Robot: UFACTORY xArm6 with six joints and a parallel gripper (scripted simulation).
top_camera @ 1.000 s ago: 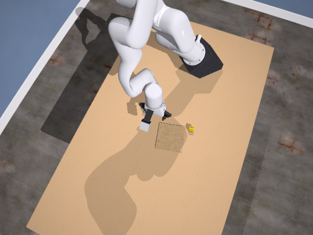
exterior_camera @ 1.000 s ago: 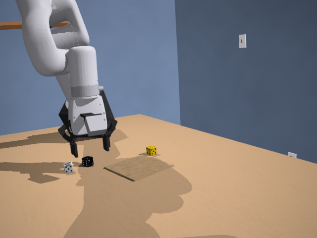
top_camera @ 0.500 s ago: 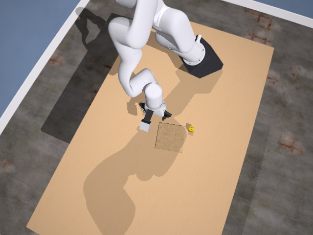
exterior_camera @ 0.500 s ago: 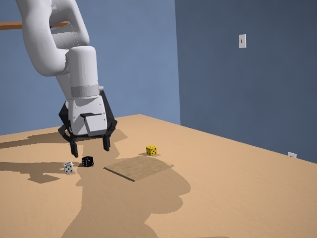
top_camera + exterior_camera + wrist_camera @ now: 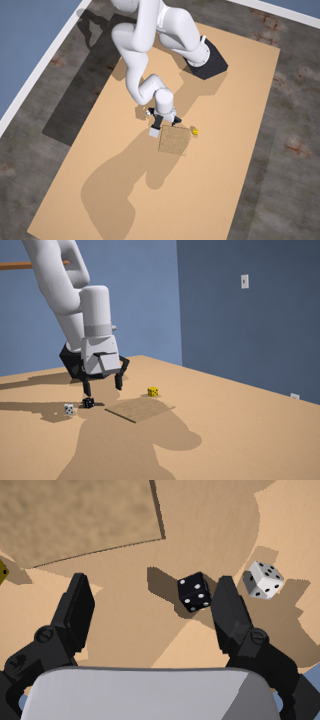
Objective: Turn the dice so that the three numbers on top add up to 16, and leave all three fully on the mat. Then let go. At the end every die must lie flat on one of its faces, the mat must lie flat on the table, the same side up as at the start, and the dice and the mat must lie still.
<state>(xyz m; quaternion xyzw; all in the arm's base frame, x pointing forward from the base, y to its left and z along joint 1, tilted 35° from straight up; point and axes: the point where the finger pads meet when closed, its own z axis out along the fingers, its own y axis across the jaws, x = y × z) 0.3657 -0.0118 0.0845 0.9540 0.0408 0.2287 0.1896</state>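
My gripper is now 1 cm past the yellow die, 16 cm to the right of it and 4 cm above it. The rest, counted from my hand: tan mat (7 cm ahead, 8 cm to the left, 5 cm below); black die (4 cm behind, 4 cm to the right, 4 cm below); white die (2 cm behind, 10 cm to the right, 4 cm below).
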